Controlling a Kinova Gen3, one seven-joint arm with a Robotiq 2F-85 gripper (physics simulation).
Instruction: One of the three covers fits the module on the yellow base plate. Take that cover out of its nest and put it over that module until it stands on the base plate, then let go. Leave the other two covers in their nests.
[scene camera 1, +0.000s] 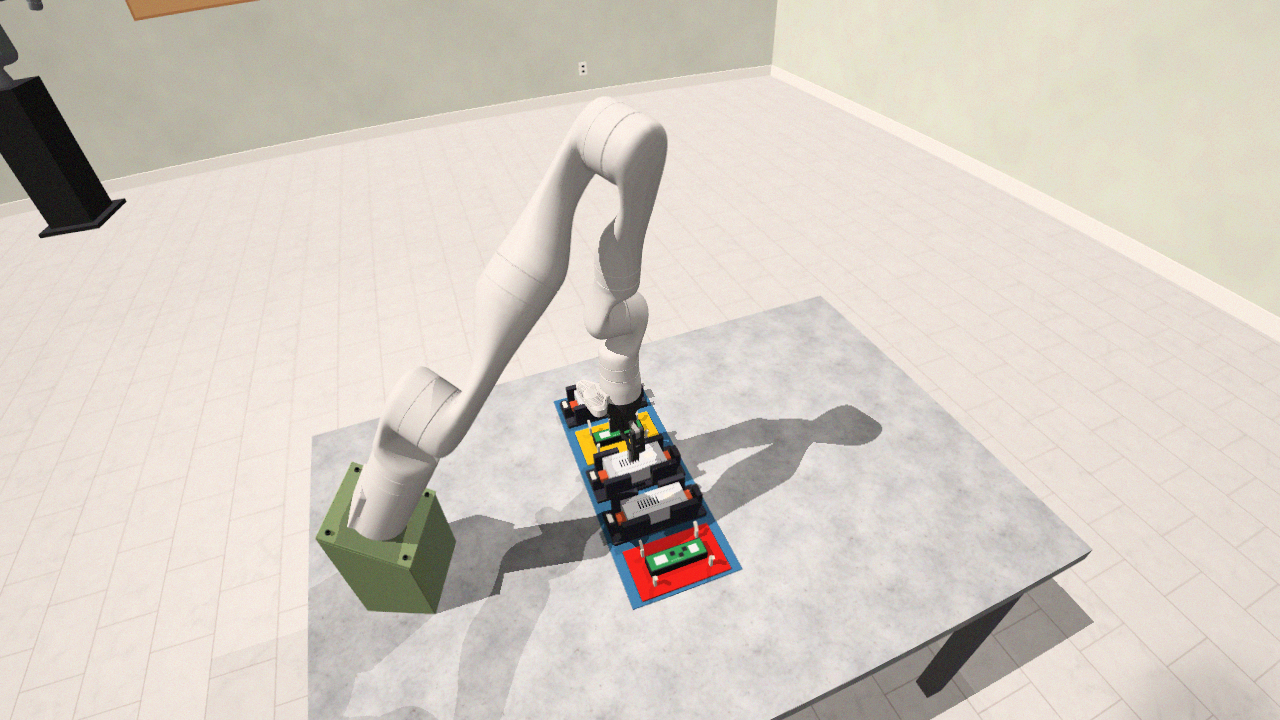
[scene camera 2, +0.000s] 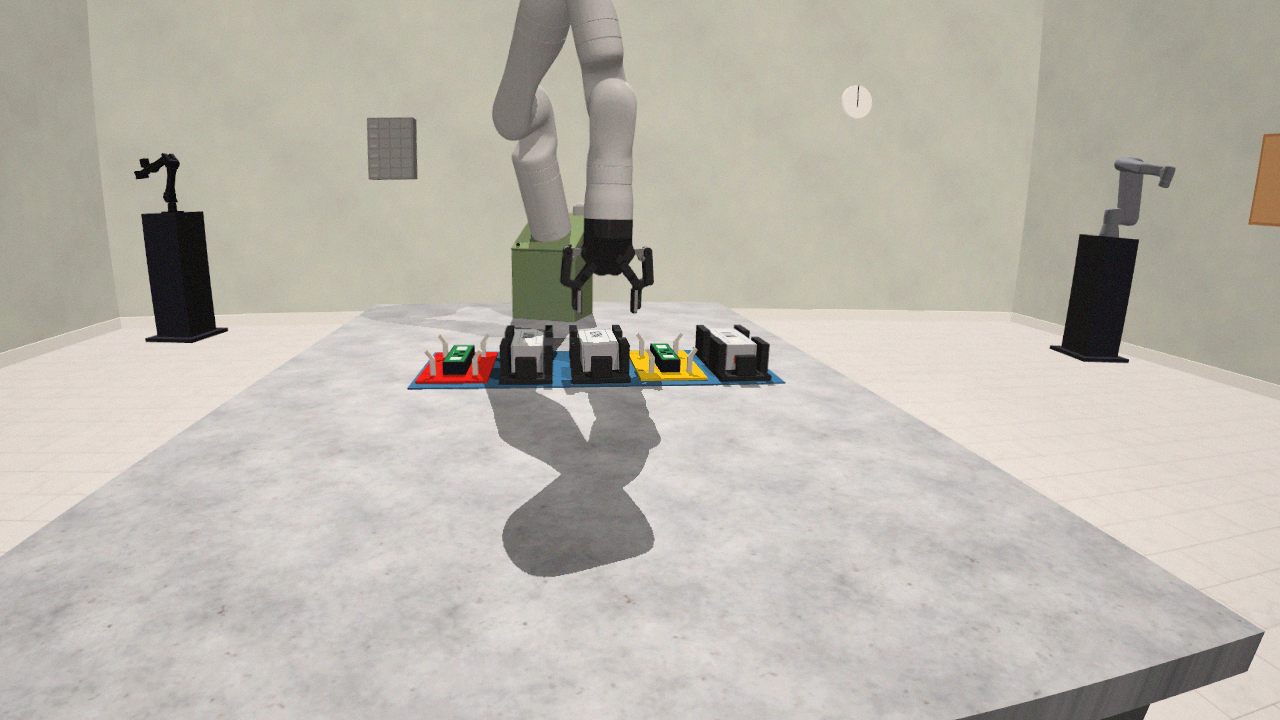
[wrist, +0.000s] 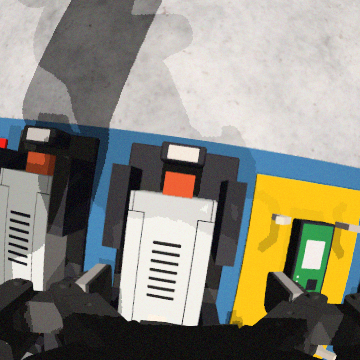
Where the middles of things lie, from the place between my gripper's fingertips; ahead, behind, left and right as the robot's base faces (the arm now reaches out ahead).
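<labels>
Yellow base plate (scene camera 2: 641, 363): 8 cm below my hand and 9 cm to the left of it. Red plate (scene camera 1: 700, 570): 5 cm ahead of my hand, 23 cm to the right of it, 8 cm below it.
</labels>
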